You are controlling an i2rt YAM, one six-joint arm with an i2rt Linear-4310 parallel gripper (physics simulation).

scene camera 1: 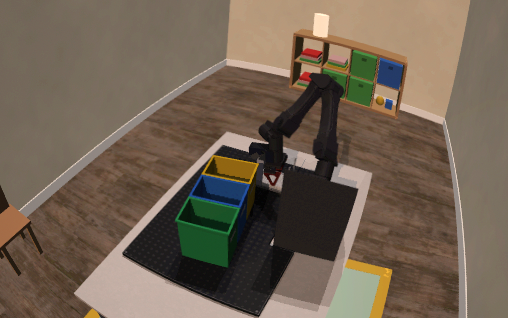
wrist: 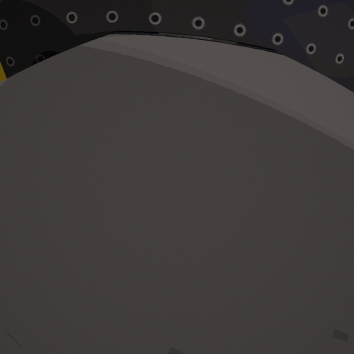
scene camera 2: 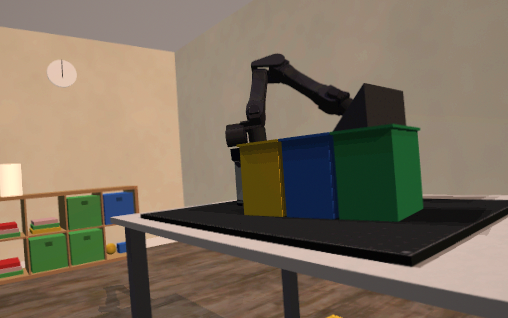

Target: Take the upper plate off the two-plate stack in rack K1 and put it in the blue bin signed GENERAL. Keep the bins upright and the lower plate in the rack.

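Frame: origin at the arm's base, x ahead, y left, z up, level; millimetres.
Where they show: gripper, fingertip midpoint: (scene camera 1: 275, 178); arm's base, origin of the base link: (scene camera 1: 320, 185) (scene camera 2: 360, 119).
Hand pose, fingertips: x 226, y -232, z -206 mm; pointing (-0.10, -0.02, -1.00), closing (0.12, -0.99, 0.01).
Note:
Things, the pixels of their top centre, and the offset from my fingertips. Level surfaces: height alone.
- blue bin, middle of its top: (scene camera 2: 322, 136) (scene camera 1: 219, 190) dx +88, dy +332, dz +139 mm
- yellow bin, middle of its top: (scene camera 2: 278, 142) (scene camera 1: 230, 168) dx +112, dy +201, dz +139 mm
- green bin, middle of its top: (scene camera 2: 376, 129) (scene camera 1: 207, 214) dx +65, dy +462, dz +139 mm
- dotted black mat, its level: dz -41 mm
The blue bin (scene camera 1: 220, 187) (scene camera 2: 307, 175) stands upright between the yellow and green bins; its sign cannot be read. My gripper (scene camera 1: 272, 178) points down beside the yellow bin, over the back of the mat. It is open, its red fingertips low at a pale object that cannot be told clearly as plate or rack. In the second scene view the yellow bin hides the fingertips. The wrist view is mostly filled by a broad, close grey surface, which hides the fingers and anything between them. The two plates and rack K1 cannot be told apart.
The yellow bin (scene camera 1: 231, 169) (scene camera 2: 261, 180) (wrist: 2, 74) and green bin (scene camera 1: 206, 242) (scene camera 2: 367, 175) stand upright on the dotted black mat (scene camera 1: 165, 240) (scene camera 2: 300, 238) (wrist: 215, 10). A tall dark panel (scene camera 1: 316, 217) (scene camera 2: 385, 105) stands across from the bins, near the arm's base.

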